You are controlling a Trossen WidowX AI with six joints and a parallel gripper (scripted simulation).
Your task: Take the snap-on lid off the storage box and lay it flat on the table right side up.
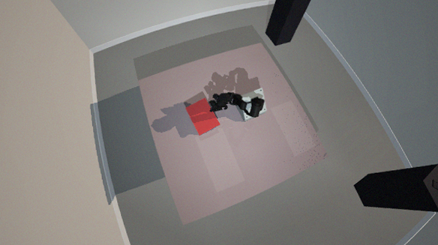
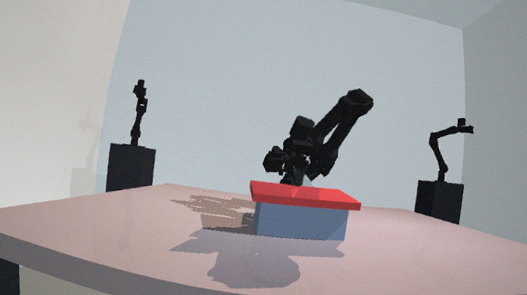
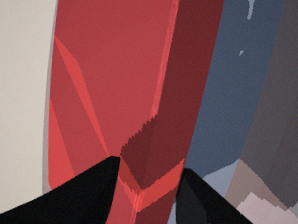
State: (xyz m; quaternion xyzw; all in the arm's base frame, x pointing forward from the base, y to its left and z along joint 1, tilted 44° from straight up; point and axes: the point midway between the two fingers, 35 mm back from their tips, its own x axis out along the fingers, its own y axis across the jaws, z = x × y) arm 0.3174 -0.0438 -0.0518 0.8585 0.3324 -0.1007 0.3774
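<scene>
Now: gripper tip 80 mm short of the lid. The rest, counted from my gripper tip: blue storage box: 80 mm ahead, 50 mm below.
</scene>
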